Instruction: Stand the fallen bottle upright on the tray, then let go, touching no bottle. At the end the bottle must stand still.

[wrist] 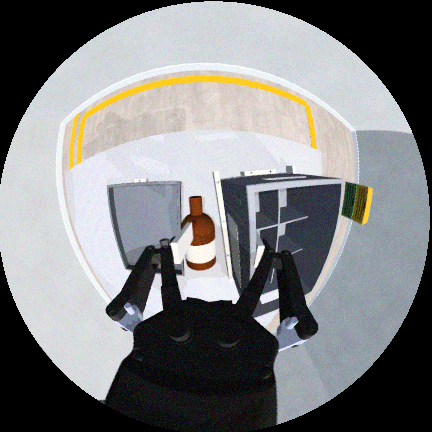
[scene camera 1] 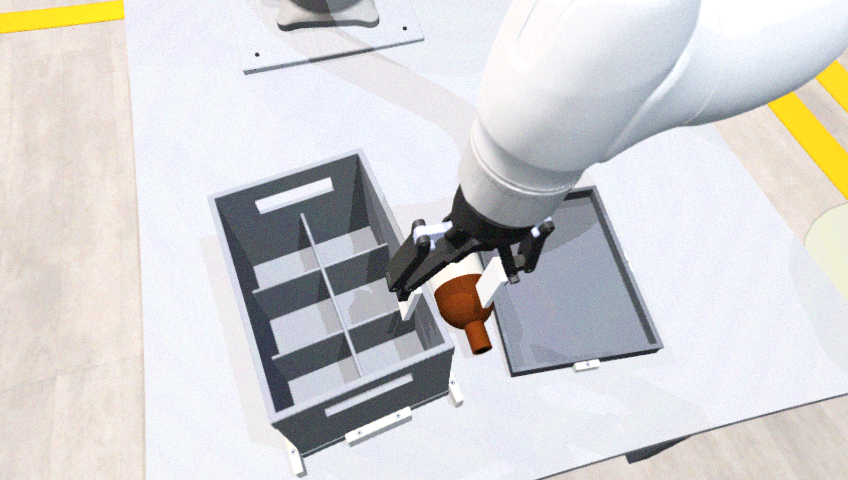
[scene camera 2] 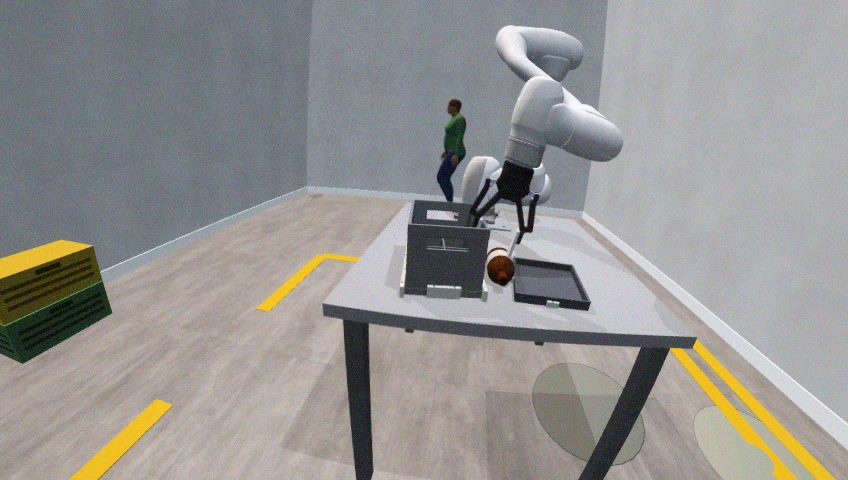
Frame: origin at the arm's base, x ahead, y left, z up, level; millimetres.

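Seen in the pictures: gripper, fingertip midpoint: [wrist: 219,231] [scene camera 1: 443,302] [scene camera 2: 490,249].
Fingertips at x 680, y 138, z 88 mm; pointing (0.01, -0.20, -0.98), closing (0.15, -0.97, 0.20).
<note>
A point is followed by its place in that frame.
The brown bottle [scene camera 1: 461,304] {z 55, x 670, y 162 mm} [scene camera 2: 499,270] {z 38, x 687, y 169 mm} [wrist: 202,229] {z 57, x 666, y 163 mm} with a white label lies on its side on the table, between the divided crate and the tray. Its neck points to the table's front edge. The flat dark grey tray [scene camera 1: 577,309] {z -8, x 664, y 323 mm} [scene camera 2: 550,286] {z -8, x 628, y 314 mm} [wrist: 145,215] {z -8, x 657, y 302 mm} lies beside it and holds no bottle. My gripper [scene camera 1: 451,292] {z 88, x 680, y 138 mm} [scene camera 2: 494,232] [wrist: 219,231] {z 88, x 680, y 138 mm} is open and empty, above the bottle. One white finger pad overlaps the bottle's tray side in the views; the other is over the crate's near side. Whether a pad touches the bottle or crate is unclear.
The tall dark grey crate [scene camera 1: 429,371] {z 112, x 768, y 112 mm} [scene camera 2: 443,270] {z 56, x 789, y 45 mm} [wrist: 234,215] {z 107, x 715, y 125 mm} has thin dividers and stands close beside the bottle. White blocks [scene camera 1: 377,425] {z 17, x 795, y 50 mm} sit along its base. Another white block [scene camera 1: 586,365] {z 2, x 743, y 313 mm} [scene camera 2: 552,303] {z 0, x 746, y 313 mm} sits at the tray's front. A person [scene camera 2: 454,133] stands behind the table.
</note>
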